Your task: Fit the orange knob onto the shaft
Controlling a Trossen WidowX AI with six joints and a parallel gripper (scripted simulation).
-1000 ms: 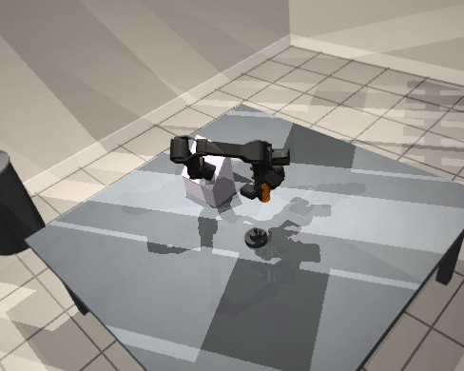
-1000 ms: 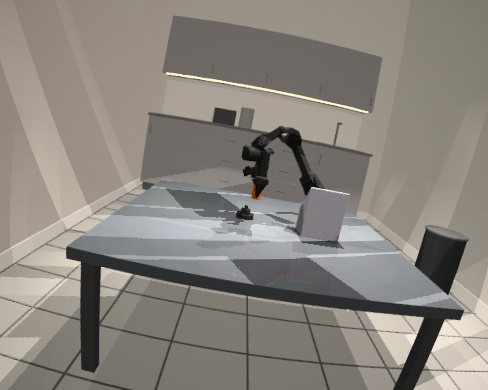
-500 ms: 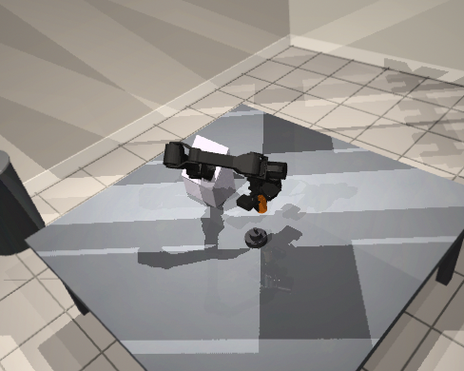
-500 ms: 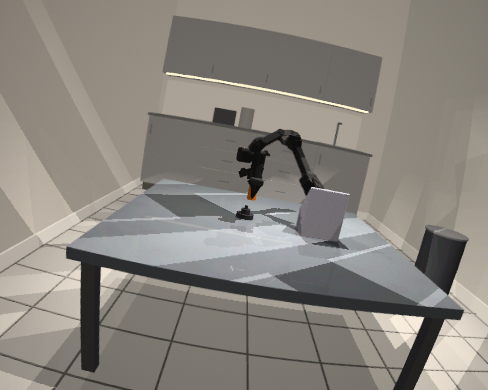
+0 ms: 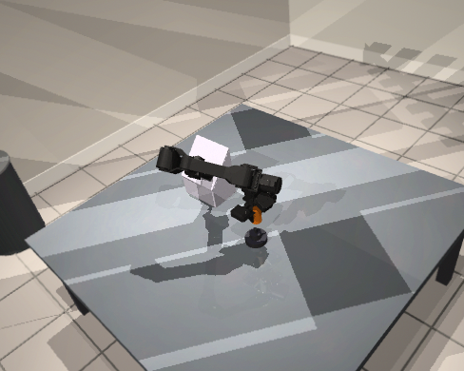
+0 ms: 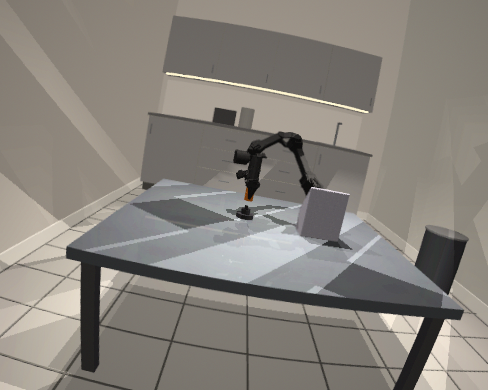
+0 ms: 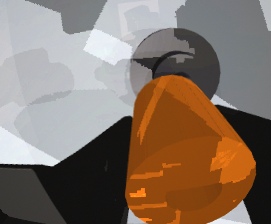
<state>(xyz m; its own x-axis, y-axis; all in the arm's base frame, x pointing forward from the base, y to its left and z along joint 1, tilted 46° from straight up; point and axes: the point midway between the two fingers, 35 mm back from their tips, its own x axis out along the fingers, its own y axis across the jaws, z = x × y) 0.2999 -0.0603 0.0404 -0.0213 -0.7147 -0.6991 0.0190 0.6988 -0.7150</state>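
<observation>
Now: the round dark pedestal 70 mm below my gripper tip and 10 mm to the right of it. Round my gripper tip: orange knob: 20 mm above.
</observation>
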